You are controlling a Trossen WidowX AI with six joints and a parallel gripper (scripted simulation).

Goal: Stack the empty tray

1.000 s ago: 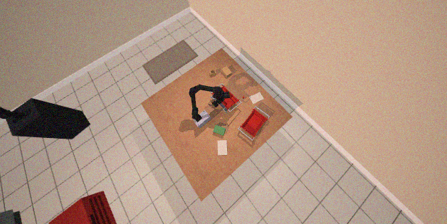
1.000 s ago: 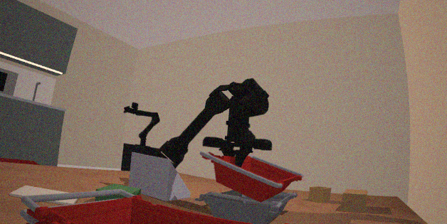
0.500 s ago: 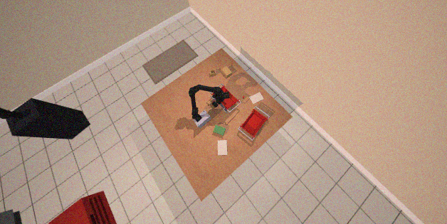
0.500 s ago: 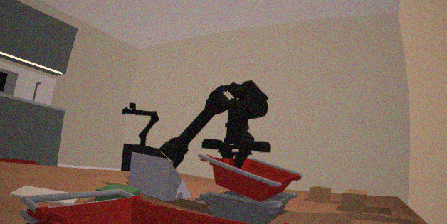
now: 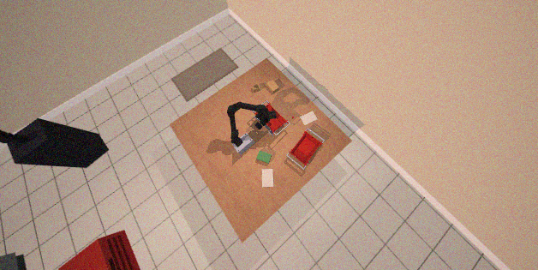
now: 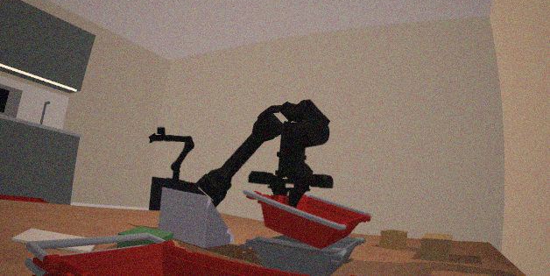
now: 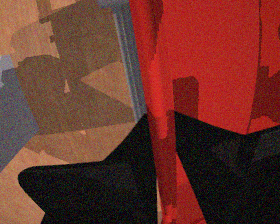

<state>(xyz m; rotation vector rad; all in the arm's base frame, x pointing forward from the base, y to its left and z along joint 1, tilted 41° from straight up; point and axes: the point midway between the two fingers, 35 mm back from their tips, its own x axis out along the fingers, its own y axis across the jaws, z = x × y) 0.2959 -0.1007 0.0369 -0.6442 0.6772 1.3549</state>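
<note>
Now: the red tray 7 cm ahead of my gripper tip, 2 cm above it and 1 cm to the right of it. From my gripper tip the other things lie so: green block 23 cm behind, 19 cm to the right, 9 cm below.
</note>
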